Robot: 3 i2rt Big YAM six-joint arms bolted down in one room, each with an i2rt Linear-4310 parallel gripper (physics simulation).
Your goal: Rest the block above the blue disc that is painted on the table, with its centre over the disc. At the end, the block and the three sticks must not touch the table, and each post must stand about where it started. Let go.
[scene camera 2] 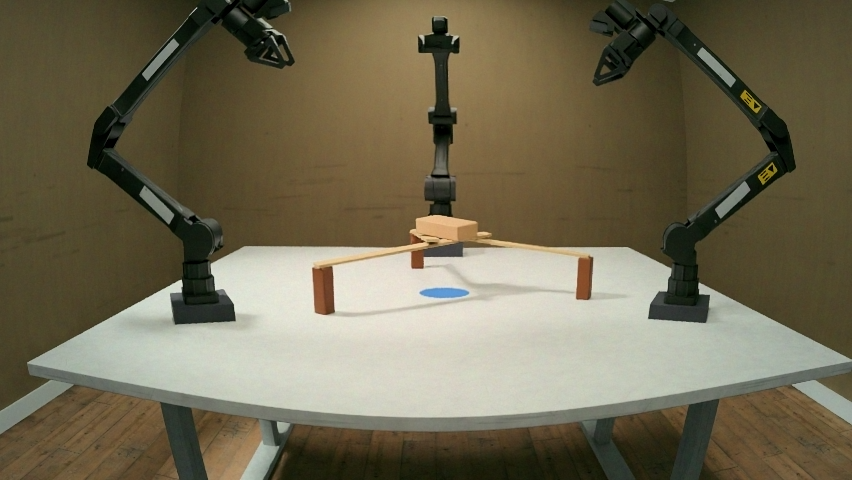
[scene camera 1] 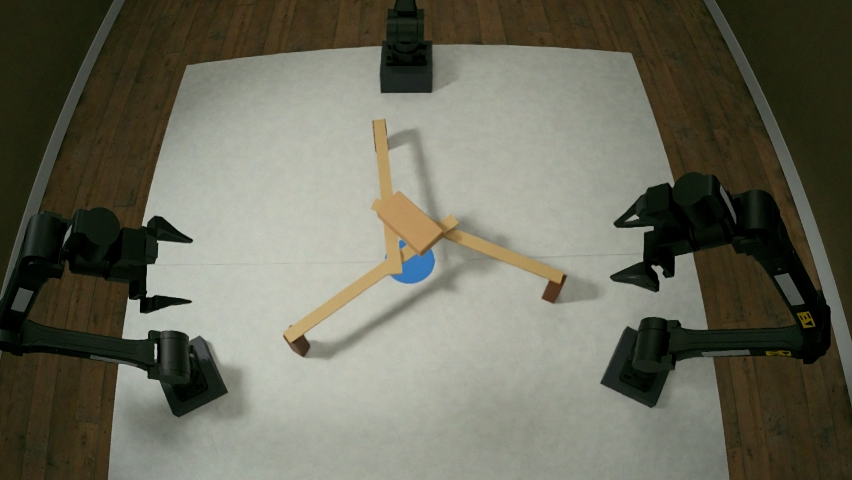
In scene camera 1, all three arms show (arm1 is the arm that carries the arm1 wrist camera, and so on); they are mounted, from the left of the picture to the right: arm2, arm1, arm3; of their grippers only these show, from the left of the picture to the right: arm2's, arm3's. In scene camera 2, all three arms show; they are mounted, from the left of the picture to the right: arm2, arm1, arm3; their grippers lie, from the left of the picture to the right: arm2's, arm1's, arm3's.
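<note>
The tan block (scene camera 1: 410, 222) (scene camera 2: 445, 227) rests on the crossing sticks, apart from every gripper. It lines up sideways with the blue disc (scene camera 1: 420, 269) (scene camera 2: 444, 292) in both views; exact centring is hard to tell. The left stick (scene camera 1: 345, 301) (scene camera 2: 369, 256), right stick (scene camera 1: 506, 253) (scene camera 2: 536, 246) and back stick (scene camera 1: 384, 172) are off the table, outer ends on the left post (scene camera 2: 323, 290), right post (scene camera 1: 552, 290) (scene camera 2: 584, 278) and back post (scene camera 2: 417, 257), all upright. Arm2's gripper (scene camera 1: 191, 271) and arm3's gripper (scene camera 1: 614, 251) are open, empty. Arm1's gripper (scene camera 2: 438, 45) is raised, open and empty.
The white table (scene camera 1: 417, 405) (scene camera 2: 441, 375) carries the three arm bases: arm1's base (scene camera 1: 406, 79) at the back, arm2's base (scene camera 1: 208, 381) (scene camera 2: 202, 310) at the left, and arm3's base (scene camera 1: 637, 387) (scene camera 2: 679, 310) at the right. All three arms stand away from the stick structure.
</note>
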